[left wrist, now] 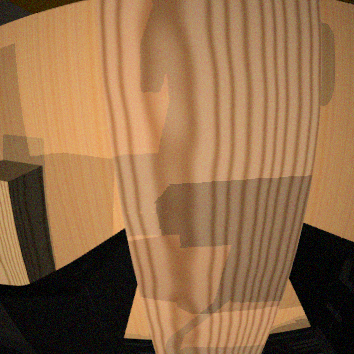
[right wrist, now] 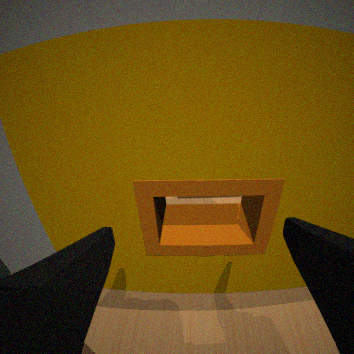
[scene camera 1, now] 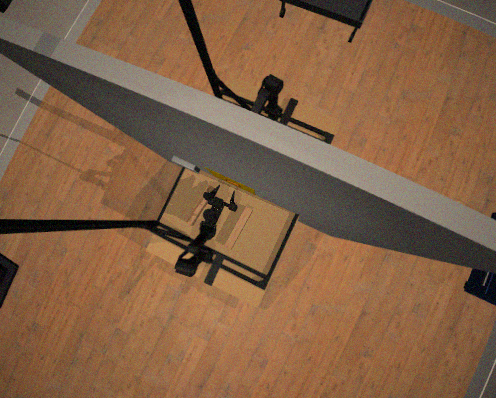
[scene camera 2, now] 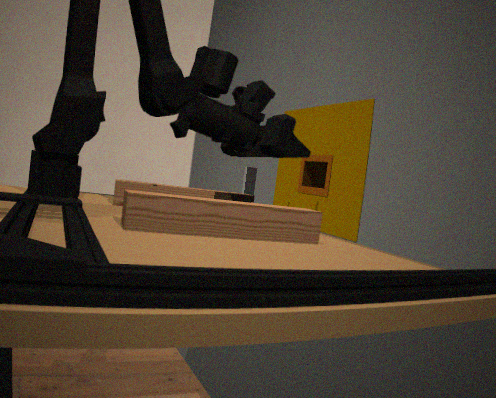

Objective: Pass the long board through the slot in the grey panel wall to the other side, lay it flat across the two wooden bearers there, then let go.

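Observation:
The long board [left wrist: 218, 140], pale wood with dark grain lines, fills the left wrist view; my left gripper is shut on it, its fingers out of sight. The grey panel wall [scene camera 1: 286, 174] [scene camera 2: 325, 47] carries a yellow panel [scene camera 2: 349, 158] [right wrist: 175, 105] with the framed slot [scene camera 2: 315, 174] [right wrist: 208, 219]. My right gripper [scene camera 1: 224, 191] [scene camera 2: 298, 148] [right wrist: 199, 232] is open and empty, pointing at the slot a short way off. Two wooden bearers [scene camera 2: 219, 221] [scene camera 2: 163, 189] [scene camera 1: 240, 225] [scene camera 1: 199, 209] lie on the table [scene camera 2: 207, 253] below and behind it. I cannot tell whether the board's end shows in the slot.
A black frame [scene camera 2: 246, 284] [scene camera 1: 278, 249] edges the right arm's table. A small grey post [scene camera 2: 250, 179] [scene camera 1: 183, 162] stands by the wall. In the left wrist view a wooden block [left wrist: 14, 232] lies at the left on the other table [left wrist: 70, 105].

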